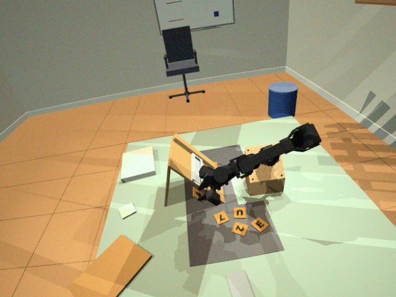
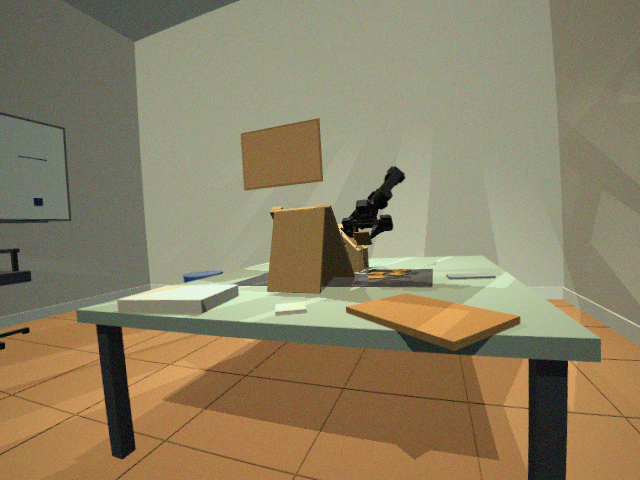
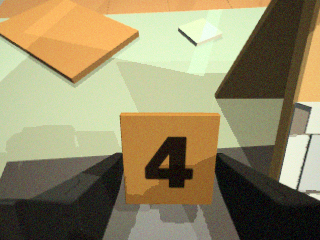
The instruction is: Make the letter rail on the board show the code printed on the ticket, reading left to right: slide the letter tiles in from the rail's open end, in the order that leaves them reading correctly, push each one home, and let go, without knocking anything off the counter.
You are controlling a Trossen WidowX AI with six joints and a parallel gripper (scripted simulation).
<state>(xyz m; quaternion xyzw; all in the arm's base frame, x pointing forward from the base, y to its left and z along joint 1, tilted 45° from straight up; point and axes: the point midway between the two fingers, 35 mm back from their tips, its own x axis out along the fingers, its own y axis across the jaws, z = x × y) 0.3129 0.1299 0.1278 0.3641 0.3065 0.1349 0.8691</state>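
Now: the white ticket 160 mm to the right of my gripper tip, 90 mm below it and 60 mm behind it. The rest, counted from my gripper tip: orange panel (390 mm ahead, 250 mm to the left, 150 mm below); grey mat (170 mm to the right, 160 mm below, 140 mm behind); grey slab (350 mm to the left, 160 mm below, 130 mm behind).
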